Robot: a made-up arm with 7 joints. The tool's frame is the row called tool.
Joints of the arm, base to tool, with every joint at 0 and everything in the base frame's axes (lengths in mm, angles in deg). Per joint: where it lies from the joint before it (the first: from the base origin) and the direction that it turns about. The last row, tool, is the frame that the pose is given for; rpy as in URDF.
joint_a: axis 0 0 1 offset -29 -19.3 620.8
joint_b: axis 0 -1 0 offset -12.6 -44.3 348.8
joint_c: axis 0 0 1 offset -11.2 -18.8 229
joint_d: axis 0 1 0 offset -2.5 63.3 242.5
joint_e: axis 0 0 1 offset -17.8 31 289.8
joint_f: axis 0 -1 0 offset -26.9 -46.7 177.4
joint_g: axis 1 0 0 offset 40 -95.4 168.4
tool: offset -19.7 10.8 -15 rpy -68.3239 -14.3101 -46.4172
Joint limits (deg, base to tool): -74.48..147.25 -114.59..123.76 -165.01..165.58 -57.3..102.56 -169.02..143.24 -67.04..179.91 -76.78..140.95
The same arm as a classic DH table. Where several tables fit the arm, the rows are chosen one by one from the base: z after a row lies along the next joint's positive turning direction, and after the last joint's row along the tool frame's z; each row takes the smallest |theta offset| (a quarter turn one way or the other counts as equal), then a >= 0, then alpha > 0; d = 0 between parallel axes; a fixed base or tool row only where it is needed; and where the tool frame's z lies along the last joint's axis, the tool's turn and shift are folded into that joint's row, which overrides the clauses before.
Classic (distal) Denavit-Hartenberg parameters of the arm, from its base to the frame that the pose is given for. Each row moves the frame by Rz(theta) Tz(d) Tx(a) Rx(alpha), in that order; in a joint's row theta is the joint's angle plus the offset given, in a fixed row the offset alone. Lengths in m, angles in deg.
base (fixed): theta0 33.64, d 0.0000, a -0.0348, alpha 0.00
joint_a: theta0 -33.64, d 0.9696, a -0.0126, alpha 90.00
joint_b: theta0 0.00, d 0.0631, a -0.0112, alpha -90.00
joint_c: theta0 0.00, d 0.4715, a -0.0025, alpha -90.00
joint_d: theta0 0.00, d 0.0943, a -0.0178, alpha 90.00
joint_e: theta0 0.00, d 0.4672, a -0.0269, alpha 90.00
joint_f: theta0 90.00, d 0.1421, a 0.1684, alpha 90.00
joint_g: theta0 26.86, d 0.0181, a -0.0183, alpha 52.39
tool (fixed): theta0 57.48, d 0.0036, a 0.0000, alpha 0.00
Joint limits (deg, base to tool): -74.48..147.25 -114.59..123.76 -165.01..165.58 -57.30..102.56 -169.02..143.24 -67.04..179.91 -76.78..140.95

